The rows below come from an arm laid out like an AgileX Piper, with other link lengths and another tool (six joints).
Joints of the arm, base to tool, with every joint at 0 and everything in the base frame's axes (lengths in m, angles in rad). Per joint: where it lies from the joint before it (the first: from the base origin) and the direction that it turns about. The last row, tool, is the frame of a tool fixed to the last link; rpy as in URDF.
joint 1: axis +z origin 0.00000 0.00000 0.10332
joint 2: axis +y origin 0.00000 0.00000 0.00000
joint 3: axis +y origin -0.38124 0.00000 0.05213
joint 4: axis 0.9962 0 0.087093 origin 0.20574 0.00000 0.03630
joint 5: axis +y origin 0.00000 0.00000 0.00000
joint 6: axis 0.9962 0 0.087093 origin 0.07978 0.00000 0.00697
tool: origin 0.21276 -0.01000 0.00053 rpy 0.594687 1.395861 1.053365
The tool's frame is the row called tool.
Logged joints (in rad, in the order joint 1, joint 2, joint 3, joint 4, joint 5, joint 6), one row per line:
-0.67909, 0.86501, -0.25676, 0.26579, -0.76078, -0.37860
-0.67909, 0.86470, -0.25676, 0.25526, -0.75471, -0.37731
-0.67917, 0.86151, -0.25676, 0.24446, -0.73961, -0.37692
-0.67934, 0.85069, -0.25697, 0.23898, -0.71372, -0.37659
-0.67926, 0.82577, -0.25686, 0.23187, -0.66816, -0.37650
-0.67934, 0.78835, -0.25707, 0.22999, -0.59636, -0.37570
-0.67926, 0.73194, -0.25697, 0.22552, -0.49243, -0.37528
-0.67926, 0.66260, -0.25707, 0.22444, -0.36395, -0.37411
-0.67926, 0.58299, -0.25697, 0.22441, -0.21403, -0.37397
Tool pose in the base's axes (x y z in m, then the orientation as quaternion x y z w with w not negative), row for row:
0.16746, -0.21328, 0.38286, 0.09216, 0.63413, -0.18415, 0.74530
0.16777, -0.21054, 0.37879, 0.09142, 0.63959, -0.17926, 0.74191
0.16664, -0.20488, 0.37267, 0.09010, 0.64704, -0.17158, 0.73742
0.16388, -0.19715, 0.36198, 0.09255, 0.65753, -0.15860, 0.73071
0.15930, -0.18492, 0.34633, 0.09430, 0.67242, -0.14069, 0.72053
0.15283, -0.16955, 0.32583, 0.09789, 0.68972, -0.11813, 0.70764
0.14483, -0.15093, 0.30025, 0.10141, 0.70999, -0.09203, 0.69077
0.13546, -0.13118, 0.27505, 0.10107, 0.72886, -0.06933, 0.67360
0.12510, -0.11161, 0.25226, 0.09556, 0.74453, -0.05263, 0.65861
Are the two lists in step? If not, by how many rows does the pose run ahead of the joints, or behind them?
The pose runs 2 rows ahead of the joints: the pose in row i belongs to the joints in row i + 2.
